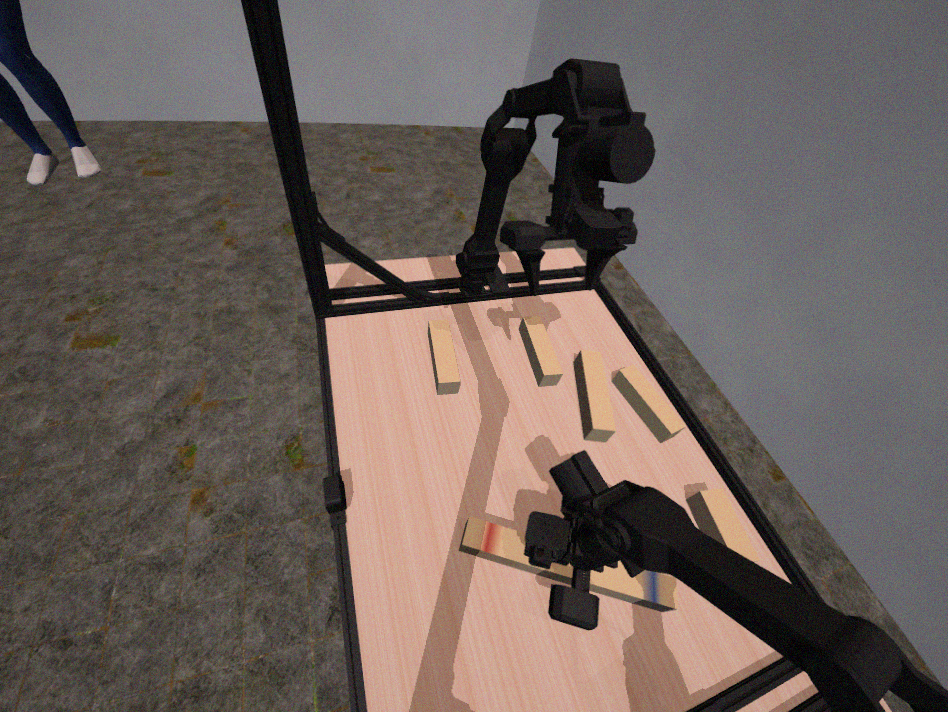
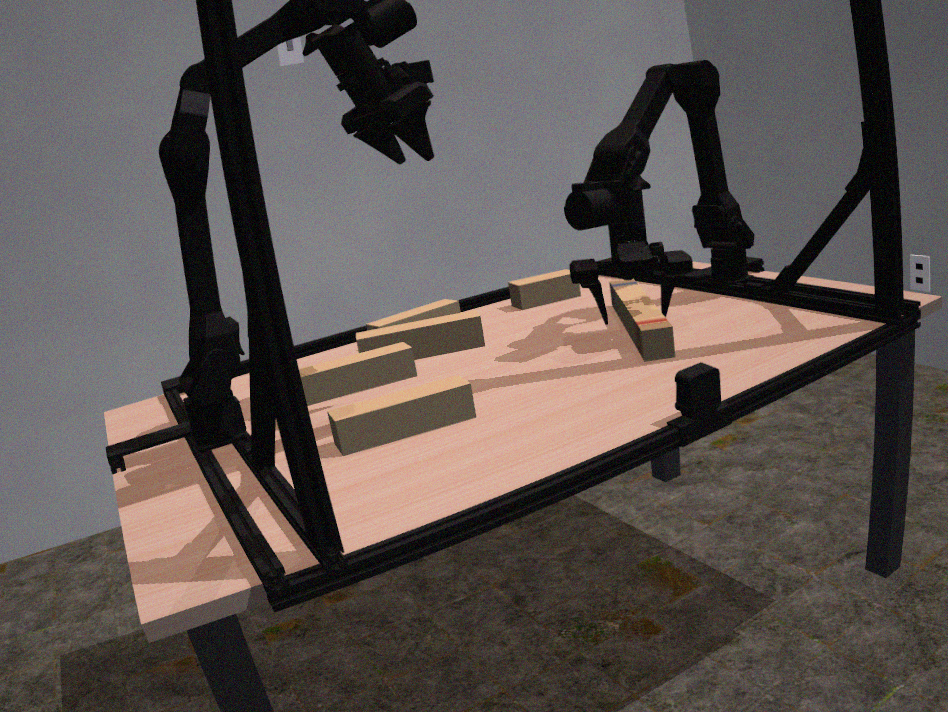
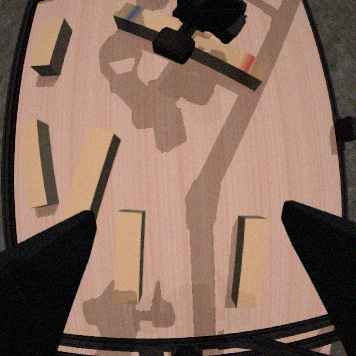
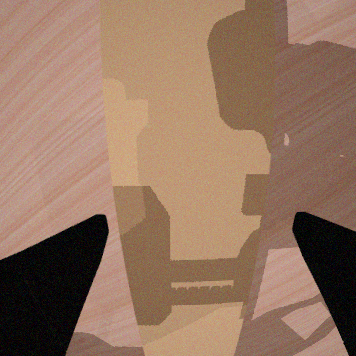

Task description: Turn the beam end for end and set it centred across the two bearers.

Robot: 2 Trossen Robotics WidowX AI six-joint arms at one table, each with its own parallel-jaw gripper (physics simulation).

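Frame: origin at the left arm's base, x ahead, y left, z up, level; centimetres.
Where they show: left gripper, fingertip midpoint: point(image 1: 562, 292) point(image 2: 416, 161) point(image 3: 190, 215); right gripper, fingertip midpoint: point(image 1: 559, 559) point(image 3: 190, 47) point(image 4: 202, 223); left arm's base at its link origin: point(image 1: 470, 286) point(image 2: 219, 438); right arm's base at its link origin: point(image 2: 731, 279).
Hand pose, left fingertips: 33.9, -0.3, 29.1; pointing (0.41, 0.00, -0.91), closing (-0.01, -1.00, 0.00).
Observation:
Each offset is from my left fingertips to the top centre of the thing, as dx, dy, dz.
The beam {+31.5, -3.4, -26.6} point(image 1: 509, 545) point(image 2: 643, 312) point(image 3: 235, 57) point(image 4: 190, 150), a long pale wooden bar with a red band near one end and a blue band near the other, lies flat on the table. My right gripper point(image 1: 576, 542) point(image 2: 635, 318) point(image 4: 202, 223) is open over the middle of the beam, one finger on each side, tips low. Two nearly parallel wooden blocks, one {-13.1, -12.4, -26.6} point(image 1: 446, 356) point(image 2: 402, 417) point(image 3: 254, 255) and another {-10.7, +9.8, -26.6} point(image 1: 540, 352) point(image 2: 356, 375) point(image 3: 129, 250), lie apart, looking like the bearers. My left gripper point(image 1: 563, 289) point(image 2: 414, 159) point(image 3: 190, 215) is open, empty and high above the table.
Similar blocks lie along one long side: one {+3.0, +16.6, -26.0} point(image 1: 597, 394) point(image 3: 90, 172), a slanted one {+7.5, +28.2, -26.6} point(image 1: 651, 402) point(image 3: 35, 165) beside it, and a third {+34.2, +27.0, -26.3} point(image 1: 724, 521) point(image 2: 544, 291) point(image 3: 51, 47) nearer the right arm. A black frame with upright posts borders the table. A small black box point(image 2: 698, 390) sits on its edge.

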